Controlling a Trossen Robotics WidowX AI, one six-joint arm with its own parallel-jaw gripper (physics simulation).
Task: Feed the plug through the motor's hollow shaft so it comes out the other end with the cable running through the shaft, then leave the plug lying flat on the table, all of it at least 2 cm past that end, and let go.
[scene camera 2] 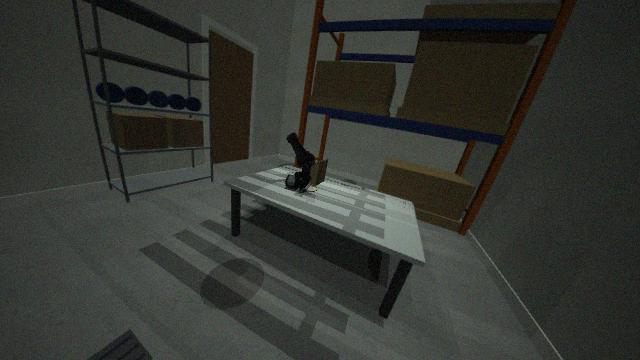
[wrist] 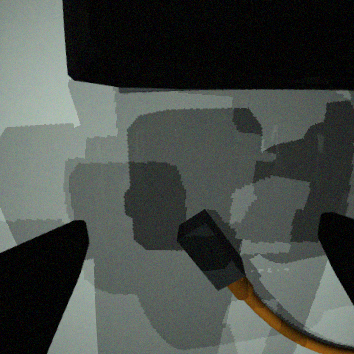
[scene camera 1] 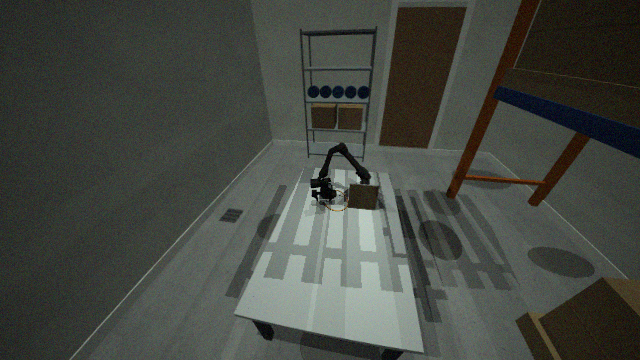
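Seen in the pictures: gripper, fingertip midpoint: (scene camera 2: 302, 189) (wrist: 203, 228) (scene camera 1: 323, 201); arm's base at its link origin: (scene camera 2: 314, 166) (scene camera 1: 364, 187).
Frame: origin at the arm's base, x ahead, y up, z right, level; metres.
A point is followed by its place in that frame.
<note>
In the wrist view, the small black plug (wrist: 210, 255) @[x 0.293, y -0.127, z -0.111 m] lies at an angle between the spread fingers, touching neither. Its orange cable (wrist: 280, 322) @[x 0.248, y -0.134, z -0.144 m] (scene camera 1: 338, 210) @[x 0.168, y -0.135, z -0.158 m] (scene camera 2: 314, 189) @[x 0.202, y -0.135, z -0.163 m] leaves the plug's lower end and curves right. My gripper (wrist: 203, 228) @[x 0.300, y -0.122, z -0.098 m] (scene camera 1: 319, 196) @[x 0.300, y -0.122, z -0.098 m] (scene camera 2: 301, 190) @[x 0.300, y -0.122, z -0.098 m] is open and empty, low over the table, with a finger on either side of the plug. A large black body, apparently the motor (wrist: 210, 42), spans the top of the wrist view. The motor's shaft opening does not show there. In the scene views, dark parts merge, and I cannot tell whether cable runs through the shaft.
The white table (scene camera 1: 330, 305) @[x 0.073, y -0.141, z -0.815 m] (scene camera 2: 405, 235) @[x 0.327, y -0.141, z -0.876 m] carries the arm (scene camera 1: 341, 148) @[x 0.206, y 0.258, z 0.087 m] (scene camera 2: 300, 150) @[x 0.300, y 0.175, z -0.029 m]. A brown upright panel or box (scene camera 1: 363, 196) @[x 0.000, y -0.018, z -0.092 m] (scene camera 2: 318, 173) @[x 0.077, y -0.028, z -0.097 m] stands beside the arm's base, right of the cable in scene camera 1. Striped shadows cross the table top.
</note>
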